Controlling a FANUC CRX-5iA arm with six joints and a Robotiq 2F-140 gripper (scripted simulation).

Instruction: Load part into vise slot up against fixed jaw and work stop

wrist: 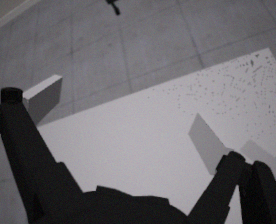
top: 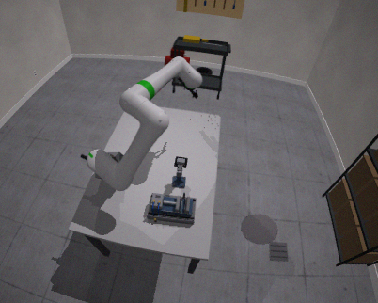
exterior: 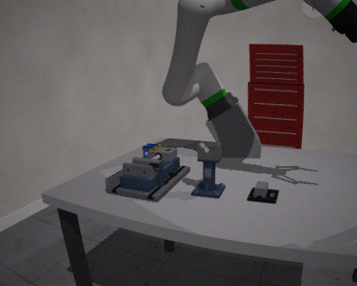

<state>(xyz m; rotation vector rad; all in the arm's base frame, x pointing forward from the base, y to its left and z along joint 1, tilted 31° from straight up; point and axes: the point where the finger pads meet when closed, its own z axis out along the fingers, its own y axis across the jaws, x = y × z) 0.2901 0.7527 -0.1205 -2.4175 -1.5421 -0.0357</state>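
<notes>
Now: the part 9 cm ahead of my hand, 40 cm to the right of it and 38 cm below it. The rest, counted from my hand: air cylinder rod: 12 cm ahead, 79 cm to the right, 32 cm below; blue work stop: 19 cm ahead, 70 cm to the right, 34 cm below; black infeed plate: 8 cm ahead, 39 cm to the right, 39 cm below.
</notes>
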